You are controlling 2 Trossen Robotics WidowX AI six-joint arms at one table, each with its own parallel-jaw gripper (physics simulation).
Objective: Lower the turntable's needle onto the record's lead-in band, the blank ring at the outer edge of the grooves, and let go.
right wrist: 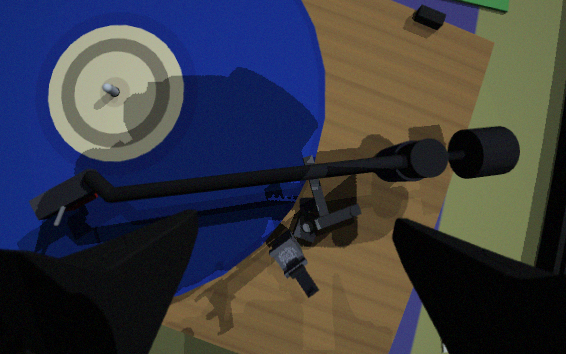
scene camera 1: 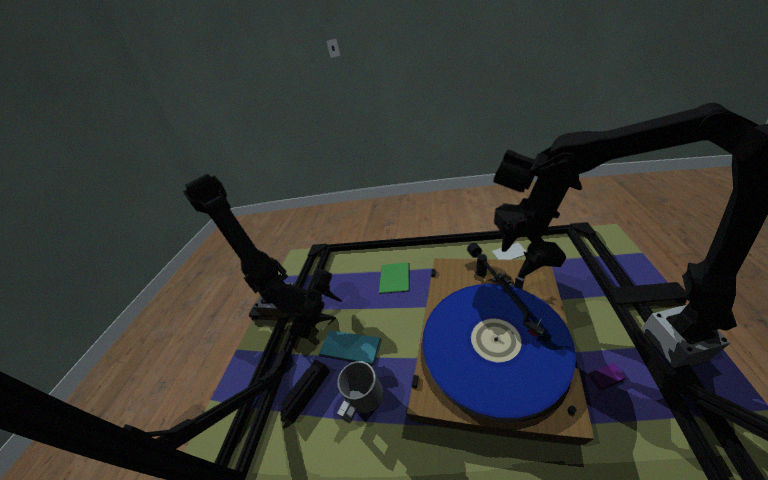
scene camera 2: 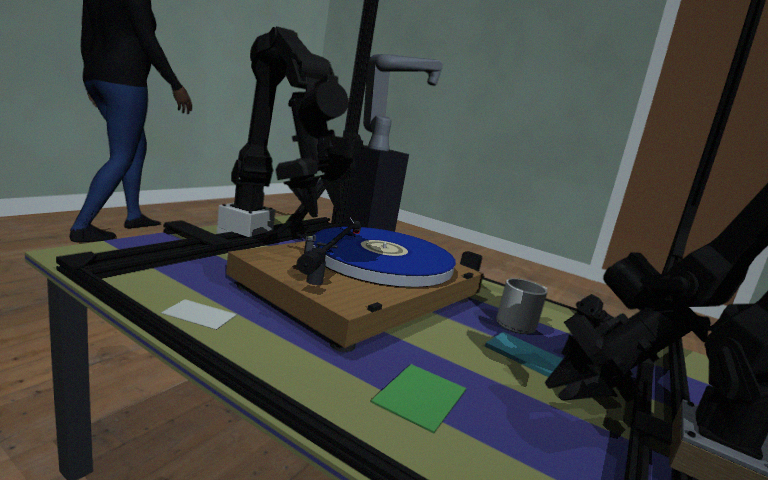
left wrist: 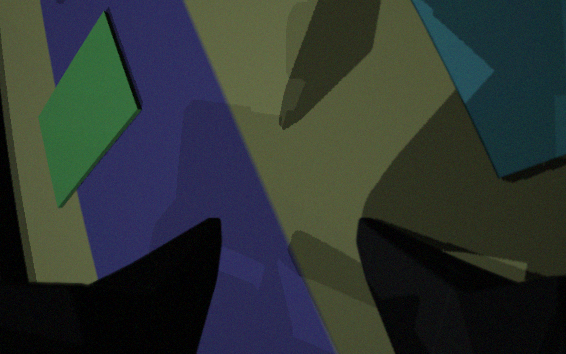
The right gripper (scene camera 2: 327, 213) is open and holds nothing. Also in view: a blue record (scene camera 1: 519, 375). Further things: the left gripper (scene camera 2: 553, 391) and a black tonearm (scene camera 2: 311, 260).
The blue record is seen too in the right wrist view (right wrist: 199, 95) and in scene camera 2 (scene camera 2: 404, 255). The left gripper also shows in scene camera 1 (scene camera 1: 338, 309) and in the left wrist view (left wrist: 290, 230). The right gripper also shows in the right wrist view (right wrist: 297, 224) and in scene camera 1 (scene camera 1: 511, 263). The left wrist view misses the blue record: it is out of frame.
